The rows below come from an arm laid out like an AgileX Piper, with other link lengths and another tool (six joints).
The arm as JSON. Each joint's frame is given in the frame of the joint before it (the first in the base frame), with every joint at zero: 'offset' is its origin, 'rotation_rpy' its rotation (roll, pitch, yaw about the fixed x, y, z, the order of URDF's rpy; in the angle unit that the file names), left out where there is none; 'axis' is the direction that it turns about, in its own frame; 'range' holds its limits. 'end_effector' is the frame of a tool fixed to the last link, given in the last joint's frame.
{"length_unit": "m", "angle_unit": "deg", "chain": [
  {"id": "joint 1", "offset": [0.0, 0.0, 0.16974], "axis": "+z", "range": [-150.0, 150.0]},
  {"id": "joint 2", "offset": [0.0, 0.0, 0.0], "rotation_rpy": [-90.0, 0.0, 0.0], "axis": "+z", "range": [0.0, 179.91]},
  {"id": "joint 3", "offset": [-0.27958, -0.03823, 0.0], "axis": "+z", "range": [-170.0, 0.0]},
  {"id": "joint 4", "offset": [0.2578, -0.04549, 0.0], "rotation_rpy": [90.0, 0.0, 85.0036], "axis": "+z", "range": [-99.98, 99.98]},
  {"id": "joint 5", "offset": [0.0, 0.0, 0.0], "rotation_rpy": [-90.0, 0.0, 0.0], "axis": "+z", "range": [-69.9, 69.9]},
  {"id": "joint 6", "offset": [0.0, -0.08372, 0.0], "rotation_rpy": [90.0, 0.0, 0.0], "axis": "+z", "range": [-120.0, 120.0]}
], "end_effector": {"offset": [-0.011, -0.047, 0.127], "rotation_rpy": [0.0, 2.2, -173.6]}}
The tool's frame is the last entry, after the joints.
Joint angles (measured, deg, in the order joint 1, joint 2, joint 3, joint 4, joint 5, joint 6), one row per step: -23.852, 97.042, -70.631, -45.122, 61.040, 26.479; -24.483, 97.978, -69.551, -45.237, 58.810, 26.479; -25.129, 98.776, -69.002, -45.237, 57.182, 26.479; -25.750, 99.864, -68.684, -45.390, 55.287, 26.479; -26.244, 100.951, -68.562, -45.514, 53.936, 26.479; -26.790, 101.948, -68.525, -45.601, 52.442, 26.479; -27.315, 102.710, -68.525, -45.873, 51.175, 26.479; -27.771, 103.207, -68.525, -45.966, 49.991, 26.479; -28.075, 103.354, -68.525, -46.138, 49.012, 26.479; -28.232, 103.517, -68.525, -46.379, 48.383, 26.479; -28.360, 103.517, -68.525, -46.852, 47.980, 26.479; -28.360, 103.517, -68.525, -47.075, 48.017, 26.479; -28.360, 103.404, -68.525, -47.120, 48.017, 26.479; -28.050, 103.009, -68.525, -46.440, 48.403, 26.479; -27.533, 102.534, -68.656, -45.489, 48.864, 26.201; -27.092, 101.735, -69.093, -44.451, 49.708, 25.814; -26.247, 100.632, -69.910, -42.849, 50.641, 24.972; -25.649, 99.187, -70.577, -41.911, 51.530, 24.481; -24.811, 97.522, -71.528, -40.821, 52.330, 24.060
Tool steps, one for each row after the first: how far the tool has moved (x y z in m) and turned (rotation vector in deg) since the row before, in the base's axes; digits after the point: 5 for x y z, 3 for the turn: 0.00227, -0.00286, -0.01184, 0.635, 0.202, 0.875; 0.00132, -0.00305, -0.00845, 0.513, -0.016, 0.409; 0.00332, -0.00367, -0.00892, 0.430, -0.123, 0.661; 0.00251, -0.00308, -0.00798, 0.405, 0.093, 0.421; 0.00284, -0.00334, -0.00712, 0.373, -0.199, 0.437; 0.00213, -0.00352, -0.00488, 0.122, -0.199, 0.401; 0.00197, -0.00273, -0.00346, 0.148, -0.445, 0.330; 0.00199, -0.00201, -0.00075, -0.072, -0.564, 0.393; 0.00158, -0.00134, -0.00067, -0.113, -0.248, 0.357; 0.00099, -0.00156, 0.00106, -0.363, -0.119, 0.362; -0.00002, -0.00040, 0.00051, -0.170, 0.120, 0.088; -0.00001, -0.00006, 0.00092, -0.088, -0.081, 0.022; -0.00011, 0.00293, 0.00131, 0.336, -0.329, -0.271; 0.00135, 0.00425, 0.00199, 0.449, -0.390, -0.020; 0.00054, 0.00359, 0.00575, 0.253, -0.616, -0.274; 0.00377, 0.00626, 0.00866, 0.419, -1.104, 0.210; 0.00152, 0.00436, 0.01166, -0.129, -1.269, 0.047; 0.00346, 0.00581, 0.01437, -0.167, -1.907, 0.264
